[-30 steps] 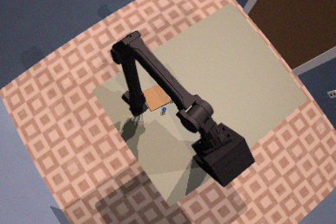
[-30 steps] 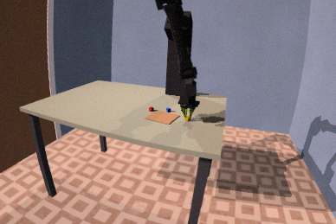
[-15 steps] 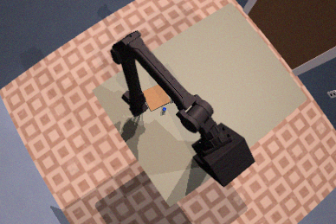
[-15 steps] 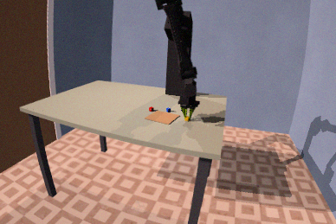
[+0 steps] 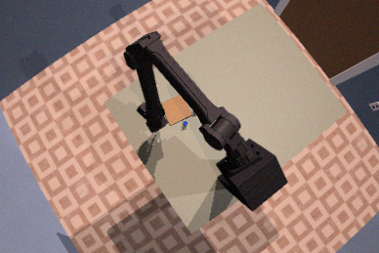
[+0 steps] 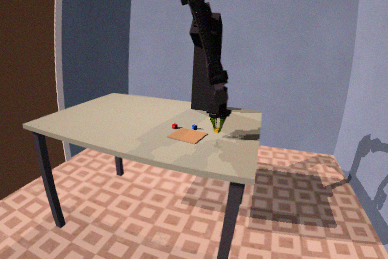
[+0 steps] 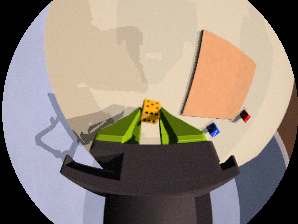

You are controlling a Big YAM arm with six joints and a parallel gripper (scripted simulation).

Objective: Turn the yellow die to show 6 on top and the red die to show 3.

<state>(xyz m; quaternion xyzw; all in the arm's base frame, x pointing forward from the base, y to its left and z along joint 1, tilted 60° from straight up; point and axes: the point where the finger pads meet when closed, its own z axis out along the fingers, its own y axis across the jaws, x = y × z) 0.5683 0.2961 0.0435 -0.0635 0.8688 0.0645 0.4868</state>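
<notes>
The orange mat lies 11 cm to the right of my hand, 7 cm ahead of it and 4 cm below it. Also, from my hand: yellow die right at my hand; then red die 22 cm to the right, 4 cm ahead, 3 cm below; then blue die 15 cm to the right, 3 cm below, 2 cm behind.
</notes>
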